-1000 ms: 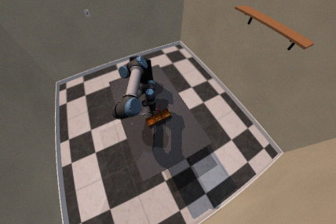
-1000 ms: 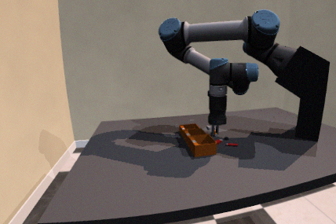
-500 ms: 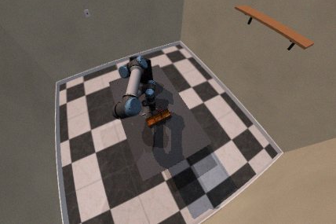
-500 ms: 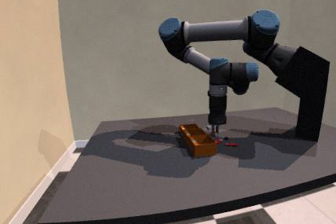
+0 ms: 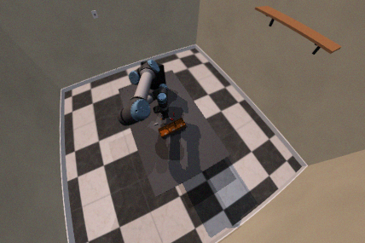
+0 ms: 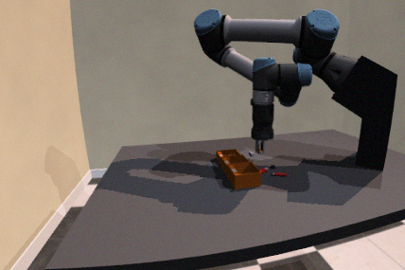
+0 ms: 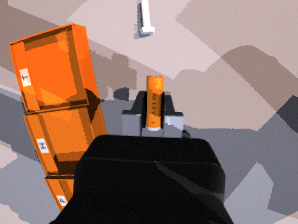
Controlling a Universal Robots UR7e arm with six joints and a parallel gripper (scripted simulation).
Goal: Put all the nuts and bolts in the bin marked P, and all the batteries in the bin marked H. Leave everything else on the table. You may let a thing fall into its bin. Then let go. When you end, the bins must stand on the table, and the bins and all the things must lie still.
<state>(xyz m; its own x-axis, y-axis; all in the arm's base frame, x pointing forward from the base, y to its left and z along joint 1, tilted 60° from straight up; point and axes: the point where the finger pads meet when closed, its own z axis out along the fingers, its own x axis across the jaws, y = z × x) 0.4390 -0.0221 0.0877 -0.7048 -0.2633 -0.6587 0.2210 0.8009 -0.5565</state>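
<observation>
The orange three-compartment bin is 110 mm ahead of my hand, 40 mm below it and 20 mm to the left of it. Also, from my hand: orange battery: 10 mm below; grey bolt: 80 mm to the right, 50 mm below, 10 mm behind; dark nut: 60 mm to the left, 60 mm below, 20 mm behind.
</observation>
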